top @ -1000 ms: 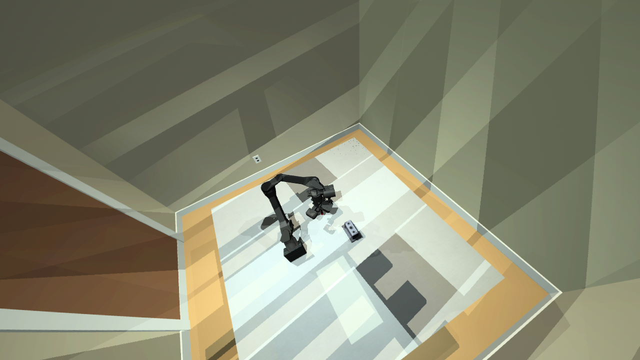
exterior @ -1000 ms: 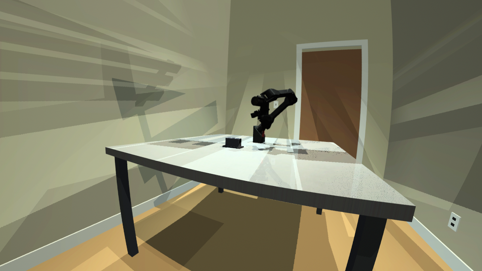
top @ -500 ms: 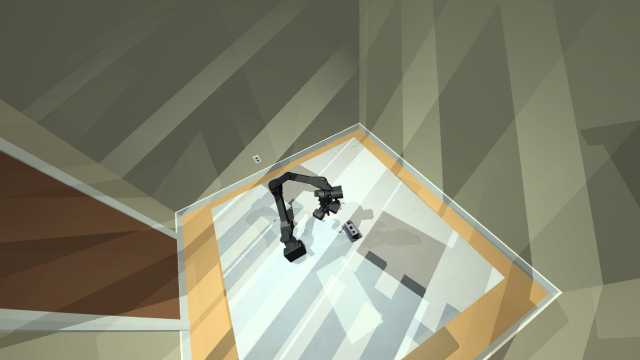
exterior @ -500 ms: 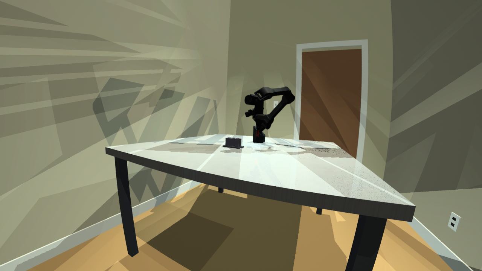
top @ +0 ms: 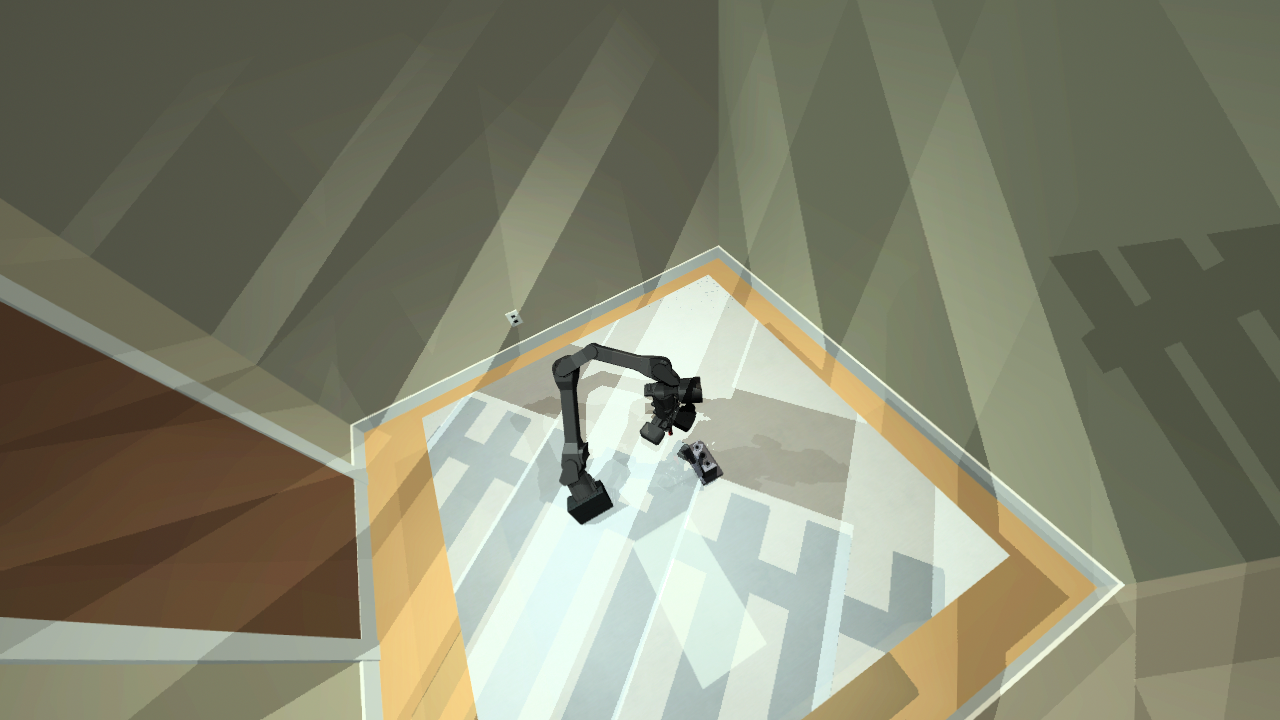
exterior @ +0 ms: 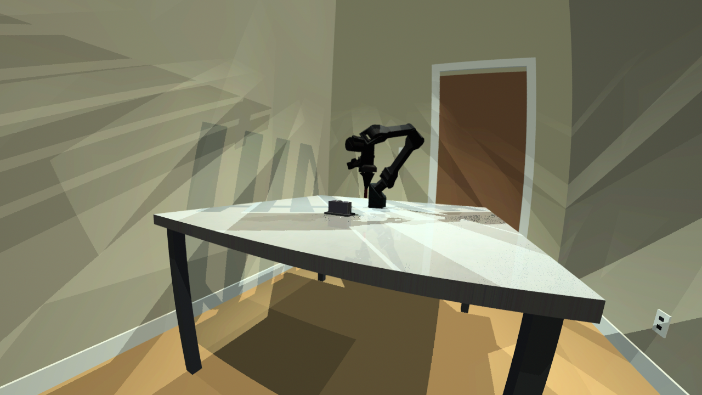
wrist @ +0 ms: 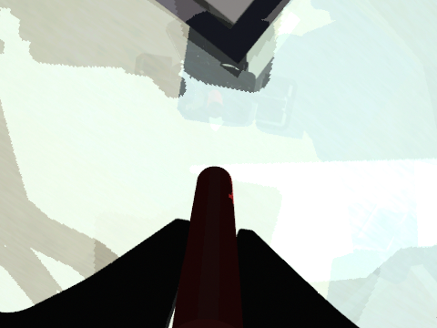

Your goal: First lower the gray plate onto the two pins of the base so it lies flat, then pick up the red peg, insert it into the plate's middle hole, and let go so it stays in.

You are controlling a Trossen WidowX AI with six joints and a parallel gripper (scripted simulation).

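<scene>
My gripper tip is now 40 mm short of the gray plate, 110 mm to the left of it and 70 mm above it. From my gripper tip the other things lie so: red peg: right at my gripper tip.
</scene>
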